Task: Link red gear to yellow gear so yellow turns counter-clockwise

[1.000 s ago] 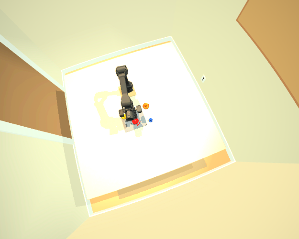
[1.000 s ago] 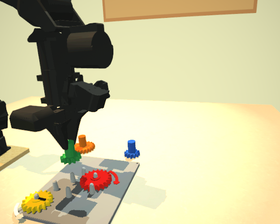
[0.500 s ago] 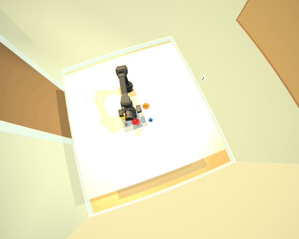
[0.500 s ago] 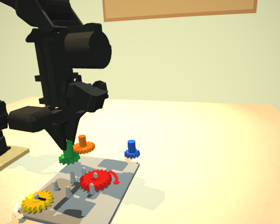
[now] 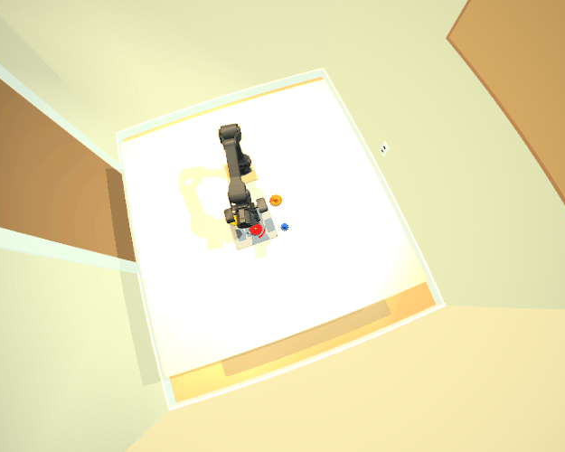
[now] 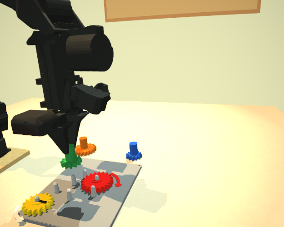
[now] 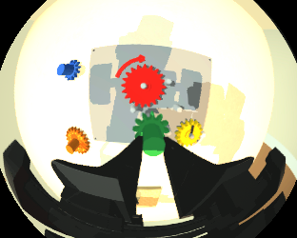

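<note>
Right now the red gear is 5 cm ahead of my gripper tip and 7 cm below it. Round my gripper tip: yellow gear 4 cm behind, 7 cm to the right, 7 cm below; then green gear 1 cm below; then red arrow 8 cm ahead, 2 cm to the left, 8 cm below.
</note>
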